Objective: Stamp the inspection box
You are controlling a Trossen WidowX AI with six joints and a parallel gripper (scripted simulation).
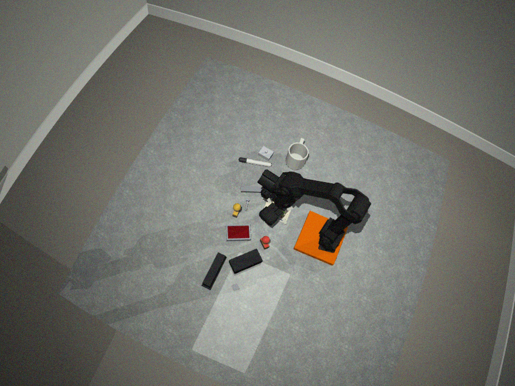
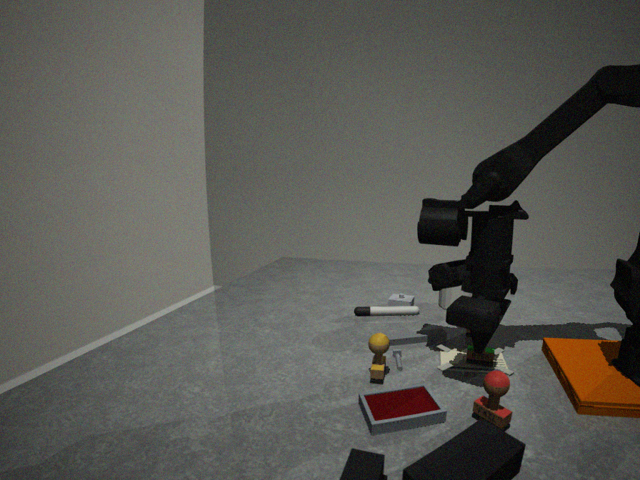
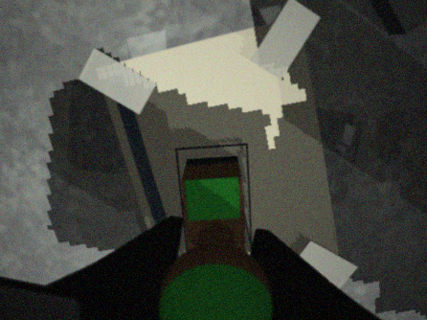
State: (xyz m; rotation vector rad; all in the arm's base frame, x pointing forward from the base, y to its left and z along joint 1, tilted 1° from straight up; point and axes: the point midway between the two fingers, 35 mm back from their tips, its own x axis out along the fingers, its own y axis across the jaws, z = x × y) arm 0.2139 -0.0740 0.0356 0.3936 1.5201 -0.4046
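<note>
The cream card is 3 cm below my gripper tip, 1 cm to the right of it and 1 cm ahead of it. Also, from my gripper tip: blue-knobbed stamp (9 cm to the right, 2 cm behind); then green-topped stamp (right at my gripper tip); then grey bar (10 cm ahead, 7 cm to the right, 2 cm below).
</note>
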